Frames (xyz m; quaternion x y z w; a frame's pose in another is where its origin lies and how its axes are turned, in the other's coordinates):
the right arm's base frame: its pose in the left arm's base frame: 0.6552 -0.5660 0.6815 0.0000 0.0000 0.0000 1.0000
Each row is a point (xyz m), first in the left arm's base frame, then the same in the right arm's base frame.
Working: the left arm's base frame: its pose in the right arm's base frame: -0.6552 0.5660 -0.6815 0.0000 0.0000 0.0000 1.0000

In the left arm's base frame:
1: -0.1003 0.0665 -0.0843
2: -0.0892 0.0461 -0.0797
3: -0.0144 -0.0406 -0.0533
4: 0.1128 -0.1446 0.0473
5: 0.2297 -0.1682 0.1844
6: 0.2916 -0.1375 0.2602
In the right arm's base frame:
1: -0.7555 0.6325 -0.7658
2: -0.7444 0.6121 -0.7612
3: -0.6696 0.5254 -0.7348
4: -0.5424 0.4214 -0.6342
5: -0.4255 0.3978 -0.4971
6: -0.3636 0.4285 -0.4213

